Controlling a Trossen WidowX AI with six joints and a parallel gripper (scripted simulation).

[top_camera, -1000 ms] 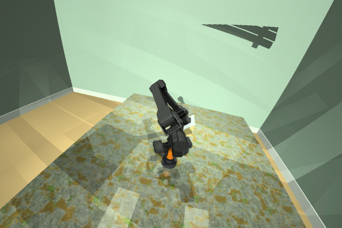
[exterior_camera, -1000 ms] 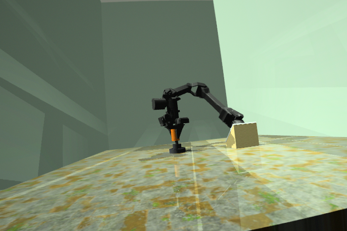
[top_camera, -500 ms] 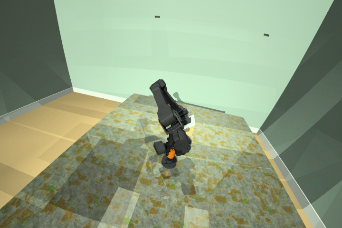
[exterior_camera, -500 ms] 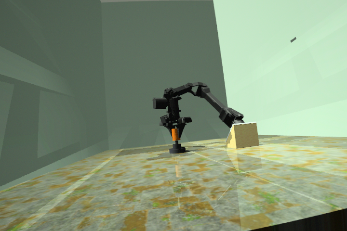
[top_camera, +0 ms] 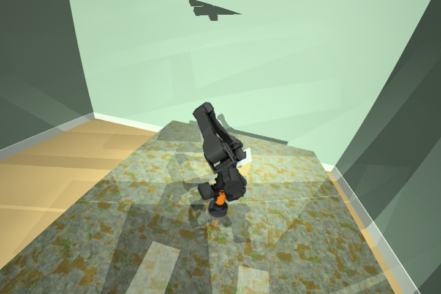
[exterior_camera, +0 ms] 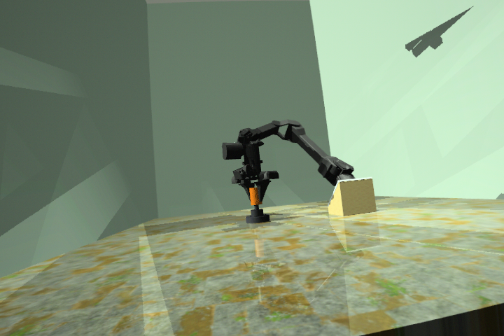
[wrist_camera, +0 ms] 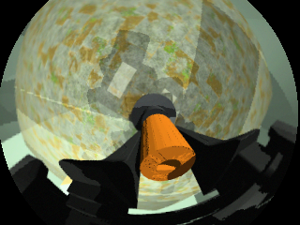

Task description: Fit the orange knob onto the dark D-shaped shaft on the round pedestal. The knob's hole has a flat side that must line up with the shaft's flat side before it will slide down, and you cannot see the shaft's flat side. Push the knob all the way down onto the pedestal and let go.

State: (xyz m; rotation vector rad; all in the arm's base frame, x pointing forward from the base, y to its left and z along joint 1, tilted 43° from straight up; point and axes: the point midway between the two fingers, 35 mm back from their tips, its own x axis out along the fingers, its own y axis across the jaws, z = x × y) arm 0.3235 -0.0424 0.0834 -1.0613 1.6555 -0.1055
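The orange knob is 20 mm above my gripper tip. The rest, counted from my gripper tip: D-shaped shaft: 40 mm below.
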